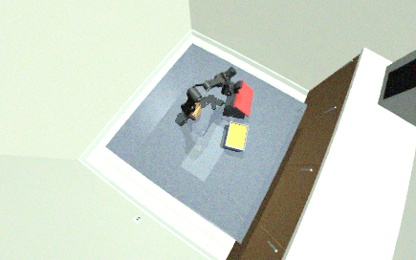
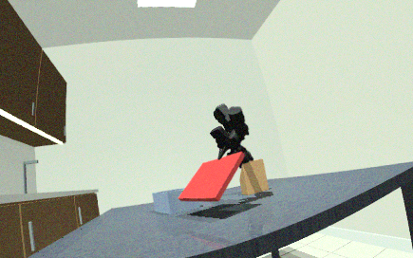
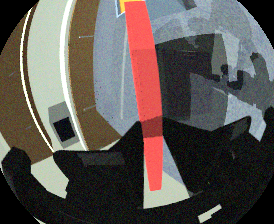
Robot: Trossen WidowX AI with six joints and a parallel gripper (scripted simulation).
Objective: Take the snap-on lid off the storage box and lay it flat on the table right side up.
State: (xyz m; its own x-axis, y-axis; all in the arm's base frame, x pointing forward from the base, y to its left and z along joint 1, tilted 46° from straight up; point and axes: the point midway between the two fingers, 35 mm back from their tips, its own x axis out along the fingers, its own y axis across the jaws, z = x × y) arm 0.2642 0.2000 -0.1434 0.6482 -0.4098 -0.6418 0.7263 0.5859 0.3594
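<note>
My gripper tip is 6 cm short of the red lid, 5 cm above it and 2 cm to the right of it. Round my gripper tip: storage box (29 cm to the right, 14 cm ahead, 13 cm below).
</note>
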